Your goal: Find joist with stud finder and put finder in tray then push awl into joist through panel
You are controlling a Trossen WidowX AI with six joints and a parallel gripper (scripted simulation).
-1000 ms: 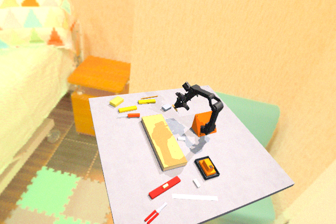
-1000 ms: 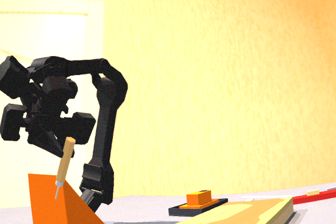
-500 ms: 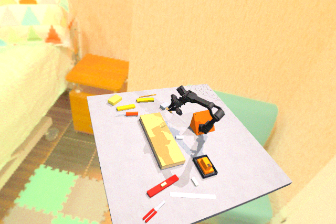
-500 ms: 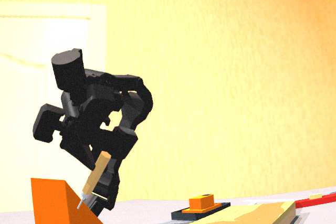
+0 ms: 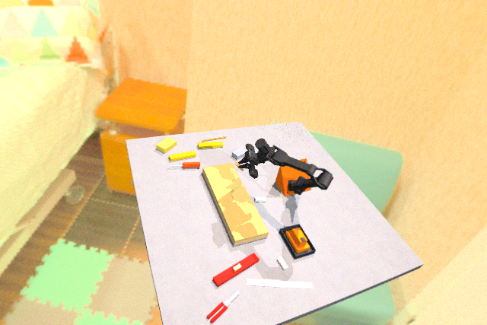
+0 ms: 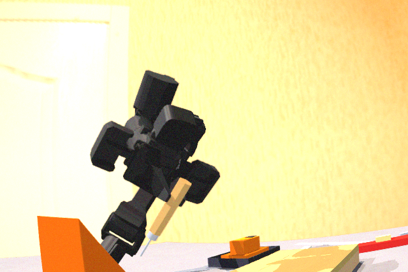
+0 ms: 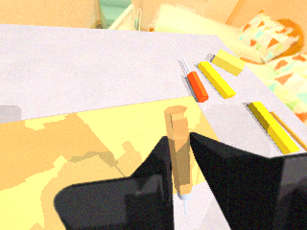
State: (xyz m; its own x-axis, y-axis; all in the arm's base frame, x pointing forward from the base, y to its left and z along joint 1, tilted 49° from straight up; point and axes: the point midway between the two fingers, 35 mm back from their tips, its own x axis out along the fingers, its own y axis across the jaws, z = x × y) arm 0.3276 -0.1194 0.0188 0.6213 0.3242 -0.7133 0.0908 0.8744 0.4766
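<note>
My gripper tip is 30 mm past the awl, 30 mm above it and 10 mm to the left of it. The rest, counted from my gripper tip: orange stud finder (430 mm to the left, 210 mm behind, 120 mm below); then red level (490 mm to the left, 160 mm below, 130 mm ahead); then dark tray (410 mm to the left, 210 mm behind, 160 mm below).
</note>
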